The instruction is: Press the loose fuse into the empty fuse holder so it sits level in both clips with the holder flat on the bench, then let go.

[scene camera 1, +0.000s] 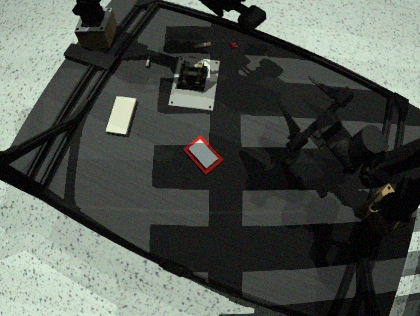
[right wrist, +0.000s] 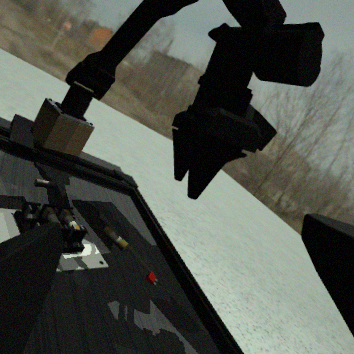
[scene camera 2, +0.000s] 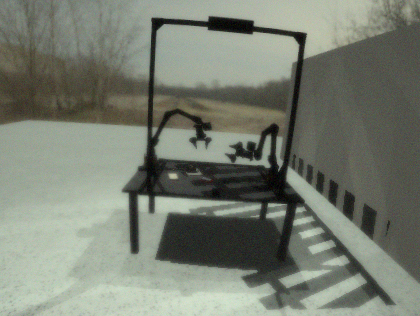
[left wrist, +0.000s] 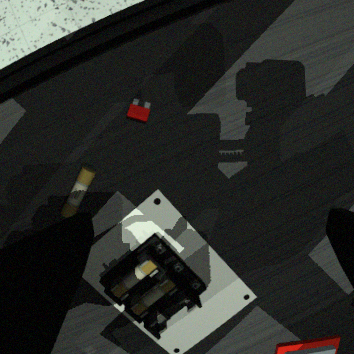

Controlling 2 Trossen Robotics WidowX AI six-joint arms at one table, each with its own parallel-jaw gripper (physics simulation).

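Seen in the pictures: left gripper, fingertip midpoint: (scene camera 1: 234, 24) (right wrist: 183, 187) (scene camera 2: 201, 149) (left wrist: 210, 222); right gripper, fingertip midpoint: (scene camera 1: 294, 90) (right wrist: 183, 230) (scene camera 2: 226, 149); left arm's base, origin of the base link: (scene camera 1: 93, 19) (right wrist: 70, 111); right arm's base, origin of the base link: (scene camera 1: 389, 208) (scene camera 2: 273, 174).
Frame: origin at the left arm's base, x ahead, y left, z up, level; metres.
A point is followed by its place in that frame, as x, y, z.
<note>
The loose fuse (scene camera 1: 202, 45) @(0.340, -0.020, -0.096) (left wrist: 78, 191) @(0.343, -0.016, -0.095) (right wrist: 116, 237) @(0.345, -0.019, -0.097), tan-capped with a pale middle, lies on the dark bench beside the holder's white base plate (scene camera 1: 192, 101) @(0.332, -0.217, -0.106) (left wrist: 220, 305) @(0.354, -0.216, -0.107) (right wrist: 85, 262) @(0.385, -0.103, -0.107). The black fuse holder (scene camera 1: 192, 82) @(0.326, -0.160, -0.097) (left wrist: 187, 275) @(0.356, -0.154, -0.097) (right wrist: 75, 241) @(0.355, -0.112, -0.093) stands on that plate; two fuses lie in it side by side, and the slot nearest the lower right in the left wrist view looks empty. My left gripper (scene camera 2: 200, 146) @(0.426, -0.062, 0.063) (left wrist: 210, 222) @(0.426, -0.062, 0.063) (right wrist: 183, 187) @(0.426, -0.062, 0.063) is open and empty, high above the holder area. My right gripper (scene camera 1: 296, 91) @(0.562, -0.278, 0.109) (scene camera 2: 229, 152) @(0.562, -0.278, 0.109) (right wrist: 183, 230) @(0.562, -0.278, 0.109) is open and empty, raised and pointing sideways.
A small red part (scene camera 1: 233, 45) @(0.436, -0.003, -0.103) (left wrist: 138, 111) @(0.436, -0.001, -0.103) (right wrist: 152, 277) @(0.437, 0.000, -0.103) lies near the loose fuse. A red-rimmed grey tray (scene camera 1: 213, 167) @(0.405, -0.402, -0.103) lies mid-bench, and a cream block (scene camera 1: 121, 116) @(0.142, -0.284, -0.094) lies left of it. A small pale cylinder (scene camera 1: 148, 62) @(0.185, -0.096, -0.099) (right wrist: 45, 183) @(0.187, -0.089, -0.103) lies left of the holder. Frame bars edge the bench.
</note>
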